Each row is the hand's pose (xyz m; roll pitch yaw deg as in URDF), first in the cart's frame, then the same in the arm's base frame.
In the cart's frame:
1: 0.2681 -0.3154 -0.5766 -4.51 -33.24 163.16
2: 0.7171 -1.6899 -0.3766 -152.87 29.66 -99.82
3: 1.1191 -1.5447 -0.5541 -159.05 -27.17 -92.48
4: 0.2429 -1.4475 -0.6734 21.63 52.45 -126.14
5: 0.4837 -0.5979 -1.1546 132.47 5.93 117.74
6: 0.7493 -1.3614 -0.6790 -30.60 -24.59 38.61
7: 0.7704 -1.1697 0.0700 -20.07 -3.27 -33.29
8: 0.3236 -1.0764 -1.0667 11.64 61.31 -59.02
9: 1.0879 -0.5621 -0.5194 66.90 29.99 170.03
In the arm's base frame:
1: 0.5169 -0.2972 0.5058 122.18 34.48 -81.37
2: -0.6986 -0.3276 1.3135 4.49 -71.64 -128.30
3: -0.6459 0.1313 1.3426 18.96 -16.55 -154.67
4: -0.1633 -0.6159 1.3586 111.48 -65.76 -39.01
5: 0.6138 -0.0241 1.1193 -69.73 32.40 -10.14
6: -0.3002 -0.1237 1.3048 -162.00 43.68 103.26
7: -0.6588 -0.2504 0.6313 -162.27 -19.91 140.54
8: 0.3025 -0.3310 1.3863 -52.01 -66.79 61.23
9: -0.0033 0.3723 0.6378 -157.83 -14.74 -39.03

